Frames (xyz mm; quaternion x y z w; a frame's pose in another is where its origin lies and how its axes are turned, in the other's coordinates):
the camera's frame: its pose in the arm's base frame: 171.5 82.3 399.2 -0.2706 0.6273 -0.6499 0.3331
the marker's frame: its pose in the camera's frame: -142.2 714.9 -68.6 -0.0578 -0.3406 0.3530 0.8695
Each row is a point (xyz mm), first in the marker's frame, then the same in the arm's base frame.
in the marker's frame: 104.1 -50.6 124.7
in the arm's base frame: 404.5 131.3 -309.5
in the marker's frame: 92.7 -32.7 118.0
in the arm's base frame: 399.2 151.7 -316.7
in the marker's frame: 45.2 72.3 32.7
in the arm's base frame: 326.6 256.7 -381.9
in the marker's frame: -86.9 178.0 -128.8
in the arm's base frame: 166.6 424.9 -410.4
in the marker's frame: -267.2 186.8 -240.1
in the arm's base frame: 31.4 564.7 -325.8
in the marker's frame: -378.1 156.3 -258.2
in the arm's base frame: -8.9 626.9 -236.0
